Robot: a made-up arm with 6 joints.
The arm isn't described. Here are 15 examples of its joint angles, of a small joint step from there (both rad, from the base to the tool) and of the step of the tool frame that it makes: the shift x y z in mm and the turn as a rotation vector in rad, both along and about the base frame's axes.
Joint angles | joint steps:
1: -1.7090 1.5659 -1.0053 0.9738 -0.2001 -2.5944 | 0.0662 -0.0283 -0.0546 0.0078 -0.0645 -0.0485
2: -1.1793 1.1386 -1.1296 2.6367 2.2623 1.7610 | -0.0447 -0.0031 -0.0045 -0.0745 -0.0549 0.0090
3: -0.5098 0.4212 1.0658 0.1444 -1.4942 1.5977 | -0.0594 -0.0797 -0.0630 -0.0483 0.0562 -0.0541
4: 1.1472 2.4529 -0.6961 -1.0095 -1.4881 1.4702 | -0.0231 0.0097 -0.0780 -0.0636 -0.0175 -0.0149
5: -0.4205 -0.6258 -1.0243 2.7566 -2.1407 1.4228 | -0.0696 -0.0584 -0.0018 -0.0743 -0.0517 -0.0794
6: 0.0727 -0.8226 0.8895 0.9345 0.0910 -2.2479 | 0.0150 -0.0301 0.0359 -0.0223 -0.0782 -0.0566
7: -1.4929 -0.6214 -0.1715 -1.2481 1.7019 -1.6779 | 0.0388 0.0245 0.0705 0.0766 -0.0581 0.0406
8: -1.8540 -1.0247 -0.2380 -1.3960 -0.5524 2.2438 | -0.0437 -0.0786 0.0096 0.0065 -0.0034 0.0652
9: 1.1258 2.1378 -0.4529 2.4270 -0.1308 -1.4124 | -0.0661 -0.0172 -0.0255 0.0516 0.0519 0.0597
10: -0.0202 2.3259 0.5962 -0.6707 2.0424 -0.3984 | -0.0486 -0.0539 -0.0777 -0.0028 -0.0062 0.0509
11: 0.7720 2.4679 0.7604 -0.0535 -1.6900 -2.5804 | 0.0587 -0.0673 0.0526 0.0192 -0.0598 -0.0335
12: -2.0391 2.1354 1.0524 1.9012 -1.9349 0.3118 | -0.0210 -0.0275 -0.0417 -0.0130 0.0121 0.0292
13: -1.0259 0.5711 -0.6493 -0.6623 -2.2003 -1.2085 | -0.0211 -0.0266 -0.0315 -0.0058 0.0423 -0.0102
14: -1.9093 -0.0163 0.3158 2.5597 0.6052 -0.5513 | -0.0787 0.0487 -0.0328 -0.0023 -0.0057 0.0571
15: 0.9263 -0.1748 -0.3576 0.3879 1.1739 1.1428 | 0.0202 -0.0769 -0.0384 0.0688 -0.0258 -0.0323
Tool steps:
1: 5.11 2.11 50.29 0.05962 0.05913 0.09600
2: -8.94 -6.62 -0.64 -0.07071 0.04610 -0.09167
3: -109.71 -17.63 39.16 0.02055 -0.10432 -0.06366
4: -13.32 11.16 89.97 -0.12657 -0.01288 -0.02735
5: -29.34 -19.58 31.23 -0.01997 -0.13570 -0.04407
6: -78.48 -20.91 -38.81 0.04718 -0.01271 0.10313
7: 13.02 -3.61 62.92 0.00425 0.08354 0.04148
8: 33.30 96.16 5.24 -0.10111 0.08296 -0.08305
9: -11.90 6.05 22.81 0.00388 0.12124 -0.03238
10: -1.73 -18.23 44.95 -0.03304 0.05846 -0.06861
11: 105.19 150.77 28.15 0.02231 -0.06135 0.08511
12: -27.38 13.43 12.74 0.03295 -0.03197 -0.04032
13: -28.29 19.92 12.17 -0.03564 0.01464 -0.03222
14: -101.40 -44.62 -83.33 0.07312 0.02449 -0.06865
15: -51.58 -36.53 32.42 -0.02885 -0.04395 0.04553
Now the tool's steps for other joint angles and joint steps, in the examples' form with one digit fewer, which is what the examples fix.
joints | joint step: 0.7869 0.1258 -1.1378 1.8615 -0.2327 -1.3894 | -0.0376 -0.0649 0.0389 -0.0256 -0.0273 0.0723
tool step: 41.2 8.3 57.4 0.0333 -0.0989 -0.0068
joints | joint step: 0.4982 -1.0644 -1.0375 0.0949 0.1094 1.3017 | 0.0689 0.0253 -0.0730 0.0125 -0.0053 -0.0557
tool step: 11.3 23.9 -81.5 -0.0158 0.1116 0.0732
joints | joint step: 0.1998 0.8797 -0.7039 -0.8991 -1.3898 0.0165 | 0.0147 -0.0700 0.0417 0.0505 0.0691 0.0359
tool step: 79.3 20.3 38.3 0.0053 -0.1858 0.0715
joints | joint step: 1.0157 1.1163 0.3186 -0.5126 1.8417 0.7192 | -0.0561 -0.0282 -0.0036 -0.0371 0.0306 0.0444
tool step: 64.3 -48.6 37.8 0.0235 -0.0177 -0.1281
